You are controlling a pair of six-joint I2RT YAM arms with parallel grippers.
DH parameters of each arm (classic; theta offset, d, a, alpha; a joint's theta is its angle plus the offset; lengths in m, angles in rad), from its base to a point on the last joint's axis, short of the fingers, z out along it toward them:
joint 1: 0 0.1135 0.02 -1.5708
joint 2: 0 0 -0.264 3.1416
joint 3: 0.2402 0 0.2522 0
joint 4: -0.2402 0 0.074 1.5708
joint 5: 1.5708 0 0 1.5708
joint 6: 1.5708 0.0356 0 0
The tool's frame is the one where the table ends.
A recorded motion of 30 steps. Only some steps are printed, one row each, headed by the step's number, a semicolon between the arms.
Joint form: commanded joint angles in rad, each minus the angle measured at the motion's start. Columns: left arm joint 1, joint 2, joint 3, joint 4, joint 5, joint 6; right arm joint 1, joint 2, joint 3, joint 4, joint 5, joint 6.
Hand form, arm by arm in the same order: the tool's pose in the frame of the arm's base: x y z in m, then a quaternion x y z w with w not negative. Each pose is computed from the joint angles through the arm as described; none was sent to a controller.
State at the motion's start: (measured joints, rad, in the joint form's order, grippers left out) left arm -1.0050 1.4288 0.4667 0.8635 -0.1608 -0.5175; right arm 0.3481 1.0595 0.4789 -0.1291 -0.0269 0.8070
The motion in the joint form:
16: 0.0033 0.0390 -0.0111 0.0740 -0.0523 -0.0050; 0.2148 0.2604 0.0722 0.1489 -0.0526 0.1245
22: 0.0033 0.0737 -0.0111 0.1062 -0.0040 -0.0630; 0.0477 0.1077 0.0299 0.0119 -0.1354 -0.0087
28: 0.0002 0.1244 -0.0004 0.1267 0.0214 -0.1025; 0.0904 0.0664 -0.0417 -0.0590 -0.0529 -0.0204
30: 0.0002 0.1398 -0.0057 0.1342 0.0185 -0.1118; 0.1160 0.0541 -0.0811 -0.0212 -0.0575 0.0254
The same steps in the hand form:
16: 0.1583 -0.2335 0.1921 0.10270 0.72520 -0.41059 0.54309; 0.2120 0.1371 0.1675 0.15227 0.90343 0.29796 0.26803
22: 0.1586 -0.2372 0.1864 0.09822 0.72690 -0.43896 0.51892; 0.2051 0.0919 0.1775 0.15295 0.90668 0.27878 0.27715
28: 0.1603 -0.2431 0.1780 0.09530 0.73398 -0.45126 0.49856; 0.1832 0.0890 0.1583 0.14937 0.92780 0.22606 0.25646
30: 0.1604 -0.2430 0.1732 0.09209 0.73879 -0.44901 0.49407; 0.1762 0.0916 0.1515 0.15740 0.92454 0.23975 0.25095

